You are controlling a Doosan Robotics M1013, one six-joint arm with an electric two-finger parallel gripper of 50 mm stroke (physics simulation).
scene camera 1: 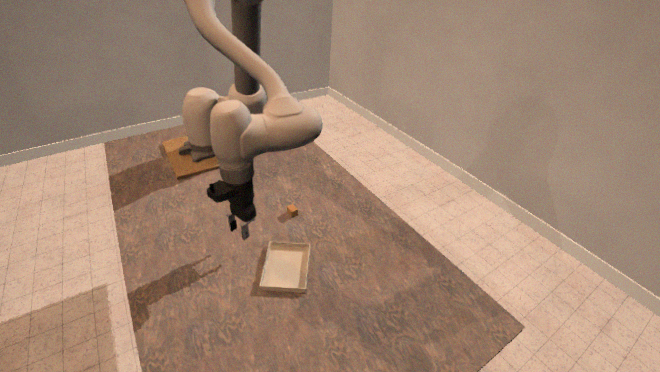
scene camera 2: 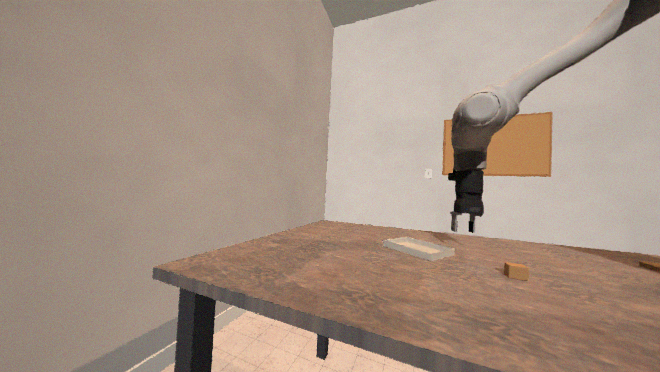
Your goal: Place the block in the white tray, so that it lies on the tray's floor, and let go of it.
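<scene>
A small orange-brown block lies on the table, outside the tray and a little apart from it. The white tray lies flat on the table, and its floor shows bare in scene camera 1. My gripper is open, with nothing between its fingers. It points down and hangs above the table. In scene camera 1 it shows up and to the left of the tray and to the left of the block. In scene camera 2 it shows above and to the left of the block.
The brown table carries the arm's wooden base plate at its far end. The arm's links rise above the gripper. A wall stands beyond one side of the table. An orange board hangs on the wall behind the arm.
</scene>
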